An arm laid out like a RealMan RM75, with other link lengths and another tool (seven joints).
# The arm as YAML. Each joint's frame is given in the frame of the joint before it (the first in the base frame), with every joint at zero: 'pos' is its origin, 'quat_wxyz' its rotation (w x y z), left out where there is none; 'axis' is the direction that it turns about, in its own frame. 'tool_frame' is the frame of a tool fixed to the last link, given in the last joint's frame.
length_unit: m
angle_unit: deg
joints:
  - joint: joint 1
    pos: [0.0, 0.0, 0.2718]
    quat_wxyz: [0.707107, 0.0, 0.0, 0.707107]
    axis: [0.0, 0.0, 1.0]
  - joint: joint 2
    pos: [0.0, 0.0, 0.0]
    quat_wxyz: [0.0, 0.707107, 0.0, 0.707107]
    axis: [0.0, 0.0, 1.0]
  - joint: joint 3
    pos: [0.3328, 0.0, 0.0]
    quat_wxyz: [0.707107, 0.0, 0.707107, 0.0]
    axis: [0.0, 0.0, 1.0]
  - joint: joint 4
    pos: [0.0, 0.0, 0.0]
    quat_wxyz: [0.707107, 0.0, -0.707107, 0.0]
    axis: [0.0, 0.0, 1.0]
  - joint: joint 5
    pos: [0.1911, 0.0, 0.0]
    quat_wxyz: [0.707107, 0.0, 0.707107, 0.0]
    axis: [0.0, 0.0, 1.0]
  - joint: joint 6
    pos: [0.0, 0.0, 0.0]
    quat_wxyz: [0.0, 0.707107, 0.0, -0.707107]
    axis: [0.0, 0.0, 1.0]
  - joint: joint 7
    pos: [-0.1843, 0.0, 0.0]
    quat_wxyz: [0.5, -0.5, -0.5, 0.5]
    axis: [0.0, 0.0, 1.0]
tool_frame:
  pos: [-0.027, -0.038, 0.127]
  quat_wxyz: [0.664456, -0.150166, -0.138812, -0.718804]
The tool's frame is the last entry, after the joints.
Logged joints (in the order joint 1, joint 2, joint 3, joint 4, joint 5, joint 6, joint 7), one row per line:
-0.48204 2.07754 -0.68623 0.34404 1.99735 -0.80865 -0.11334
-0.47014 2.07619 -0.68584 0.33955 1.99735 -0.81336 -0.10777
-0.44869 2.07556 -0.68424 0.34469 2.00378 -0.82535 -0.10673
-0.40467 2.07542 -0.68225 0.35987 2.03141 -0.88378 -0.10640
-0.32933 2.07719 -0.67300 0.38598 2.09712 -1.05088 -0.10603
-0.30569 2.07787 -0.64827 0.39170 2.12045 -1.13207 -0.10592
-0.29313 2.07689 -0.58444 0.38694 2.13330 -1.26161 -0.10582
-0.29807 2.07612 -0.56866 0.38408 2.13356 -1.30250 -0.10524
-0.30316 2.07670 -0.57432 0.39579 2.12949 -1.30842 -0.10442
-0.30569 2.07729 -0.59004 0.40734 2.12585 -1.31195 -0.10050
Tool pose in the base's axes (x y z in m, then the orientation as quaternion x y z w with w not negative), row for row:
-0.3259 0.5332 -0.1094 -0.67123 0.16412 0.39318 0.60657
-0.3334 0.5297 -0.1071 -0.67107 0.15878 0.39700 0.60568
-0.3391 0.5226 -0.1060 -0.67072 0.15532 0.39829 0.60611
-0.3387 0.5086 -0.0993 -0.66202 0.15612 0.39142 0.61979
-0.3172 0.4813 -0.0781 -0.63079 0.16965 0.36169 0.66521
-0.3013 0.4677 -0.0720 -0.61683 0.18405 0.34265 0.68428
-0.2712 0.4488 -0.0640 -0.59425 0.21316 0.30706 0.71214
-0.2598 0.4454 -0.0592 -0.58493 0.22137 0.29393 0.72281
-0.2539 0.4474 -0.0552 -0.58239 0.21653 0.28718 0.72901
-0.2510 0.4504 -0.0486 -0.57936 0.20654 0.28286 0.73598
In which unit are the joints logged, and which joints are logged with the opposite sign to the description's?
The joints are logged in radians. Opposite sign: joint 2, joint 4, joint 6, joint 7.
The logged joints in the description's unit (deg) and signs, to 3 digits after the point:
-27.619 -119.034 -39.318 -19.712 114.440 46.332 6.494
-26.937 -118.957 -39.296 -19.455 114.440 46.602 6.175
-25.708 -118.921 -39.204 -19.749 114.808 47.289 6.115
-23.186 -118.913 -39.090 -20.619 116.391 50.637 6.096
-18.869 -119.014 -38.560 -22.115 120.156 60.211 6.075
-17.515 -119.053 -37.143 -22.443 121.493 64.863 6.069
-16.795 -118.997 -33.486 -22.170 122.229 72.285 6.063
-17.078 -118.953 -32.582 -22.006 122.244 74.628 6.030
-17.370 -118.986 -32.906 -22.677 122.011 74.967 5.983
-17.515 -119.020 -33.807 -23.339 121.802 75.169 5.758

